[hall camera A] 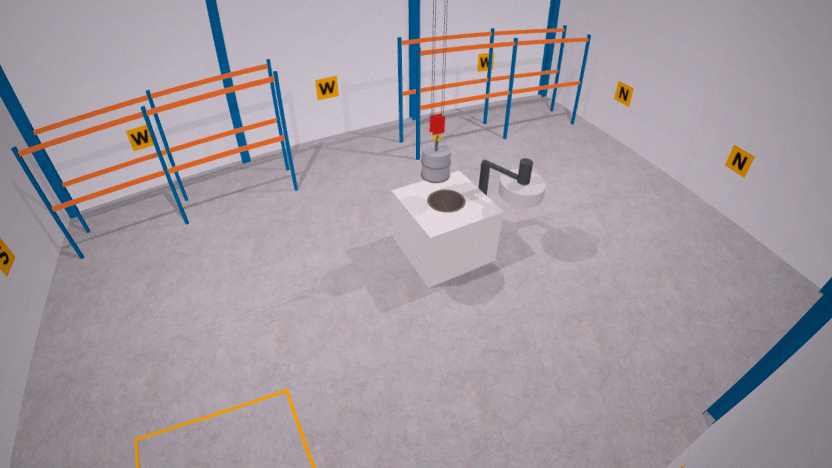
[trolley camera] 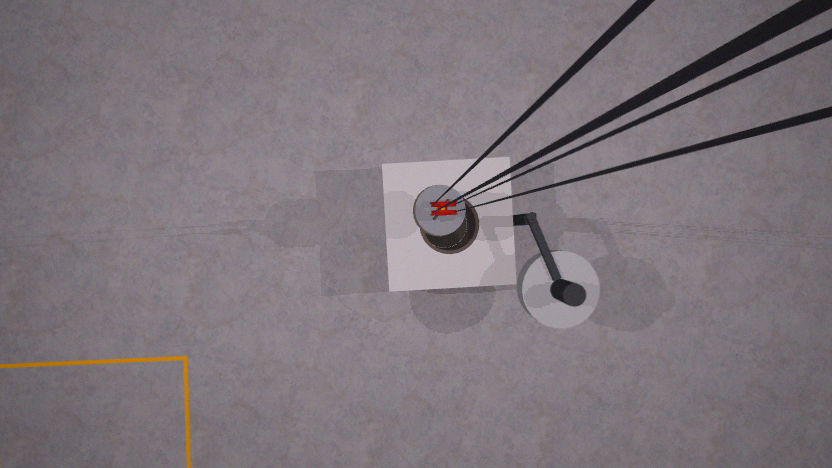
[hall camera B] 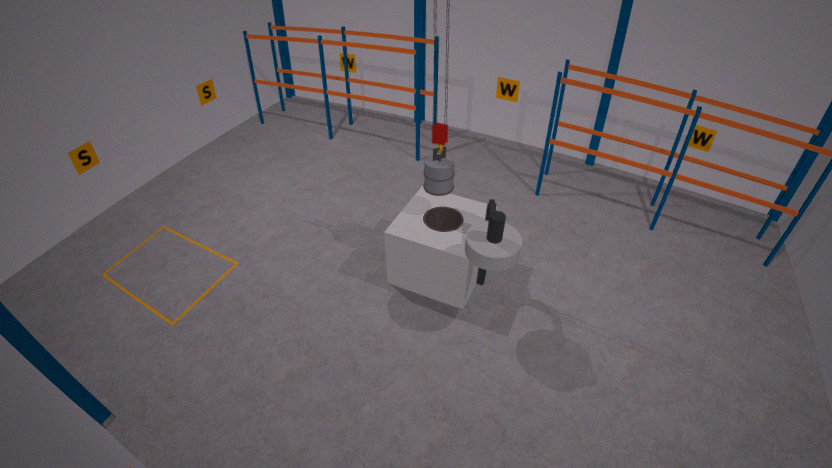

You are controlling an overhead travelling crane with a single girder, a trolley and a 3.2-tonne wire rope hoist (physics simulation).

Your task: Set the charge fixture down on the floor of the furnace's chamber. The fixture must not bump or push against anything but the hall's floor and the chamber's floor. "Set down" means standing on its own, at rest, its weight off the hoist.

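Observation:
The charge fixture [hall camera A: 435, 165] [hall camera B: 438, 178] [trolley camera: 423, 220], a grey ribbed cylinder, hangs upright in the air from my hook [hall camera A: 436, 139] [hall camera B: 440, 149] [trolley camera: 442, 208], which holds it. The white box furnace [hall camera A: 465, 247] [hall camera B: 426, 267] [trolley camera: 401, 270] stands below, with a round dark chamber opening [hall camera A: 446, 201] [hall camera B: 443, 219] [trolley camera: 472, 228] in its top. The fixture is above the furnace top, apart from it. In the trolley view it covers the upper left part of the opening and sits off its centre. The chamber floor is hidden.
The round white lid [hall camera A: 514, 196] [hall camera B: 491, 254] [trolley camera: 541, 311] is swung aside on a dark arm [hall camera A: 500, 168] [trolley camera: 544, 247] beside the furnace. Blue and orange racks [hall camera A: 165, 165] [hall camera A: 507, 113] [hall camera B: 328, 119] [hall camera B: 663, 200] stand along the W wall. A yellow rectangle [hall camera A: 211, 414] [hall camera B: 137, 298] [trolley camera: 186, 413] marks the floor.

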